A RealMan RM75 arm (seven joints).
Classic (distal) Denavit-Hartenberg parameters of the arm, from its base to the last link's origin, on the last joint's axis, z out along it. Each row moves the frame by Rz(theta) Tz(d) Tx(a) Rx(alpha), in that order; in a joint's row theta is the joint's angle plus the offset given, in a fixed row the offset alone. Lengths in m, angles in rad.
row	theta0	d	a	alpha
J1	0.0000	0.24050	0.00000	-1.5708
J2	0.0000	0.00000	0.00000	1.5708
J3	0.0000	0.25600	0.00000	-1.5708
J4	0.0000	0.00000	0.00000	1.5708
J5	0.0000	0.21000	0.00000	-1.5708
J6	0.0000	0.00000	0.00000	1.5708
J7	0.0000	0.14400	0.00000	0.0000
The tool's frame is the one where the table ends.
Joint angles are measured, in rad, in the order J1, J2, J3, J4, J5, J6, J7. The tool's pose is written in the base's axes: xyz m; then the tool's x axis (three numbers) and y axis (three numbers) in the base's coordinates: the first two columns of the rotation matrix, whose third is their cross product. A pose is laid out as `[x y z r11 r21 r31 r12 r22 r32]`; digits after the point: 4 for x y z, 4 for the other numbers.
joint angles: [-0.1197, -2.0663, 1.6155, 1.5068, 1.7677, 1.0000, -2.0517]
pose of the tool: [-0.1648 0.3019 -0.0169 0.8081 0.3560 0.4693 0.5153 -0.8132 -0.2705]
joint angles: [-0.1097, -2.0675, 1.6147, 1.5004, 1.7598, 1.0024, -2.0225]
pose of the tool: [-0.1683 0.2999 -0.0177 0.8135 0.3475 0.4663 0.5069 -0.8168 -0.2756]
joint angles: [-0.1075, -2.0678, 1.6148, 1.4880, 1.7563, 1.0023, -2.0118]
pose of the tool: [-0.1716 0.2993 -0.0193 0.8131 0.3525 0.4633 0.5098 -0.8154 -0.2743]
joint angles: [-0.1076, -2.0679, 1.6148, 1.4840, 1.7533, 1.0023, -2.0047]
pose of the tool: [-0.1722 0.2992 -0.0197 0.8142 0.3506 0.4628 0.5077 -0.8166 -0.2745]
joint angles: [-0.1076, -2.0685, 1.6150, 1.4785, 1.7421, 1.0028, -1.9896]
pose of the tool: [-0.1722 0.2990 -0.0202 0.8147 0.3445 0.4665 0.5030 -0.8201 -0.2727]
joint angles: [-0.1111, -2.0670, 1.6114, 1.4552, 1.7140, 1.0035, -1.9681]
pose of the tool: [-0.1746 0.2996 -0.0211 0.8067 0.3482 0.4775 0.5093 -0.8195 -0.2628]
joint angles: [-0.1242, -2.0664, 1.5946, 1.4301, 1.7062, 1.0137, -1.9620]
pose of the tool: [-0.1780 0.3024 -0.0205 0.8016 0.3578 0.4790 0.5177 -0.8161 -0.2567]
